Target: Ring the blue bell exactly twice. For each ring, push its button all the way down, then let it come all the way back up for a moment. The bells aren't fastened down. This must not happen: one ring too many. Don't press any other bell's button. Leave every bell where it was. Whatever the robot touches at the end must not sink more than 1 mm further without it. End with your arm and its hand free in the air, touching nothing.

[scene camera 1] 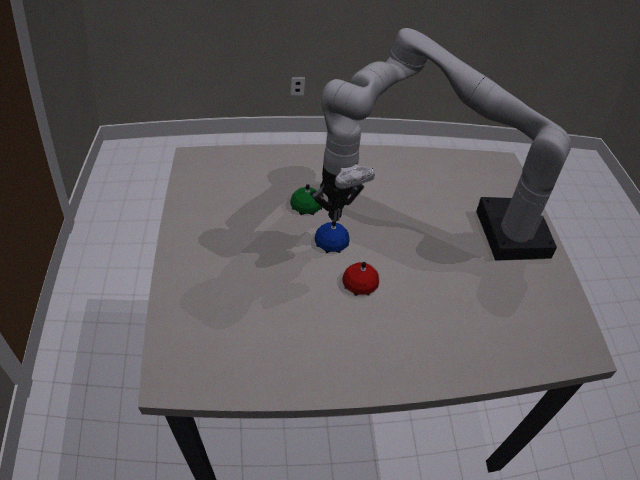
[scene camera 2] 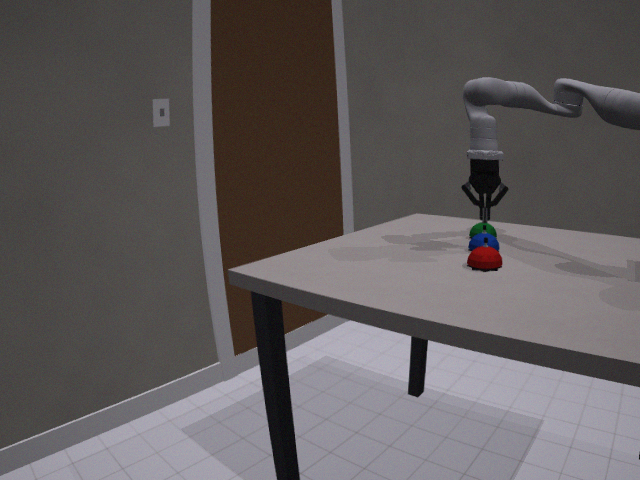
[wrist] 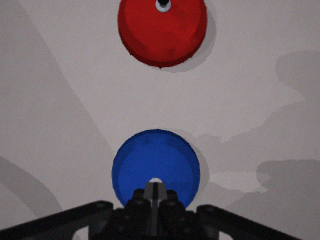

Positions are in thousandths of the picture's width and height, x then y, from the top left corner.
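You'd find my gripper in scene camera 1 (523,457). My gripper is there in scene camera 2 (757,464) too, and it's also visible in the wrist view (486,819).
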